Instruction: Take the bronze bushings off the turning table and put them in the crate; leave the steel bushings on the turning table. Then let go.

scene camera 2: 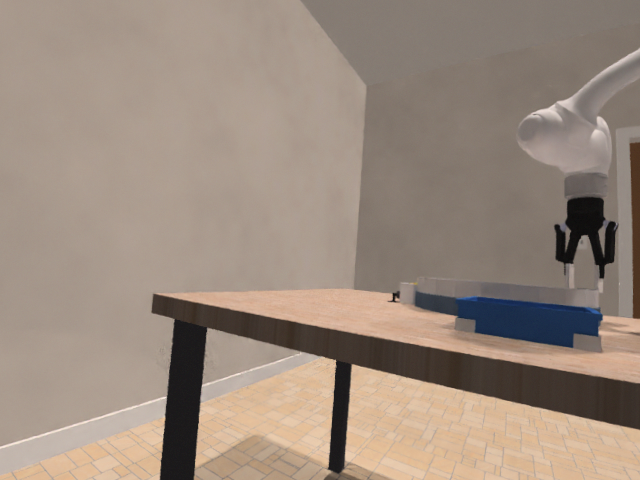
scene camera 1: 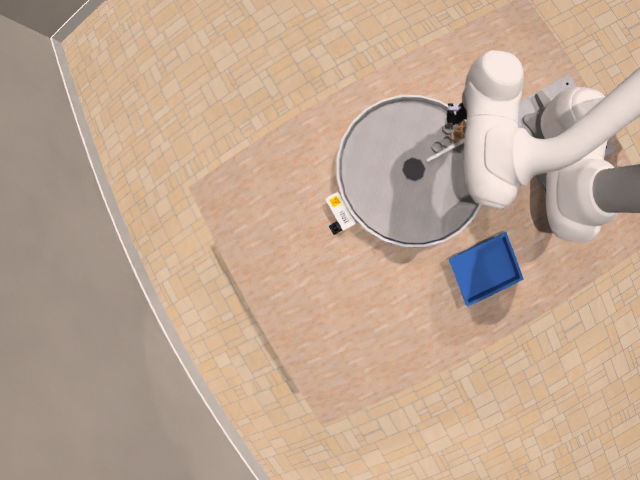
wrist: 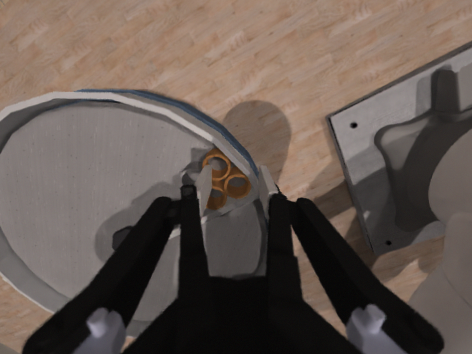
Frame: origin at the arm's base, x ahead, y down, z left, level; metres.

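Seen in the pictures: gripper, fingertip midpoint: (scene camera 1: 465,126) (wrist: 235,176); arm's base, origin of the base link: (wrist: 451,160).
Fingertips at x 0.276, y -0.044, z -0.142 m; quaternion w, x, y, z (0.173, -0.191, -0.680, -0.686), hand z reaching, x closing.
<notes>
Offsets run from my fingertips to a thing's top centre. "spot": to the spot under its first point.
The gripper (scene camera 1: 455,112) (scene camera 2: 585,283) (wrist: 236,189) points down, partly open and empty. In the wrist view its fingertips frame bronze bushings; one overlaps the rim and the other partly covers two bushings. In scene camera 2 the tips are near the height of the turning table's wall. Three bronze bushings, one of them marked (scene camera 1: 455,137) (wrist: 247,188), stand close together by the rim of the turning table (scene camera 1: 374,155) (scene camera 2: 465,287) (wrist: 100,145). Grey steel bushings @[dy -0.003, dx +0.101, dz +0.013 m] (scene camera 1: 437,151) lie beside them towards the centre, mostly hidden in the wrist view. The blue crate @[dy +0.025, dx +0.138, dz +0.377 m] (scene camera 1: 483,268) (scene camera 2: 527,321) shows no bushings.
A thin pale bar @[spot: dy -0.004, dx +0.096, dz +0.035 m] (scene camera 1: 443,152) (wrist: 226,210) runs beside the bushings from near the dark hub @[dy +0.014, dx +0.191, dz +0.033 m] (scene camera 1: 413,169). A white box with a yellow label @[spot: dy +0.017, dx +0.425, dz +0.046 m] (scene camera 1: 342,214) sits at the turning table's outer edge. The arm's metal base plate (wrist: 360,165) is to the right in the wrist view.
</notes>
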